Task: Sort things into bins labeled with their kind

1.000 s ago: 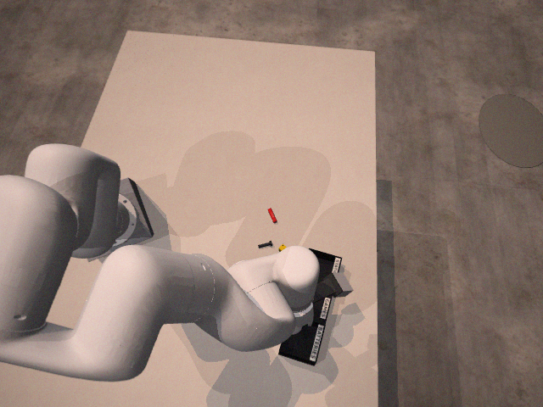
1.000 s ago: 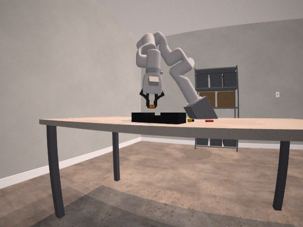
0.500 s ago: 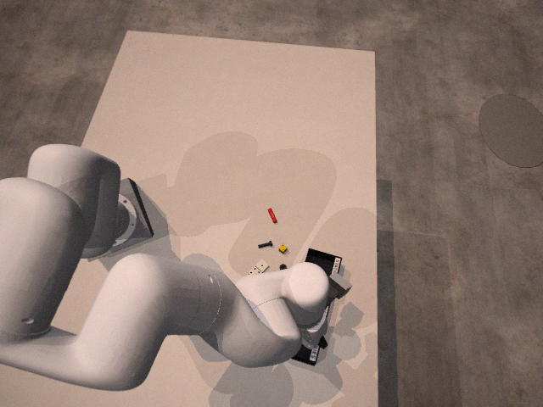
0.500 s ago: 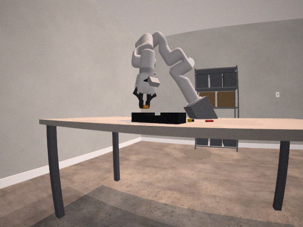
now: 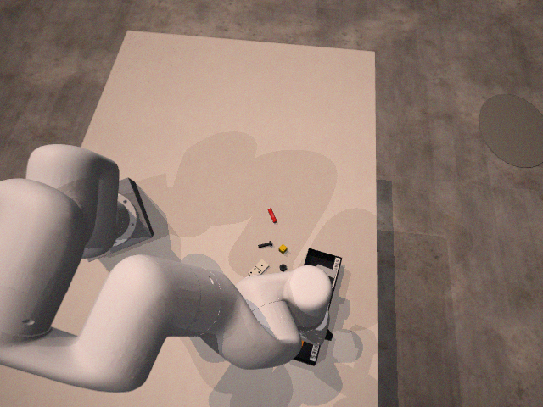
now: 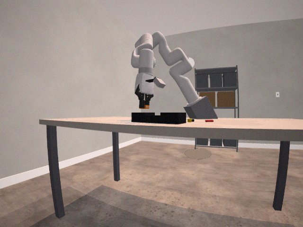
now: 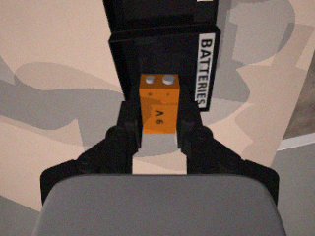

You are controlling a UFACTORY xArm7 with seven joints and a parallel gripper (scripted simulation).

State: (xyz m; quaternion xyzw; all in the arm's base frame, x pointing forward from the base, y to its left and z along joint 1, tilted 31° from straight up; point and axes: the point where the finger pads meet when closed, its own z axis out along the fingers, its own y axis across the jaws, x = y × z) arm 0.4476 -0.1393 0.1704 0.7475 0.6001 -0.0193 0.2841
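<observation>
My hand is 310 mm to the right of the red stick, 90 mm past it and 80 mm above it. From my hand the other things lie so: orange battery (10 mm to the left, 10 mm below); white domino (160 mm to the left, 110 mm behind, 80 mm below); black nut (170 mm to the left, 80 mm below, 50 mm behind).
</observation>
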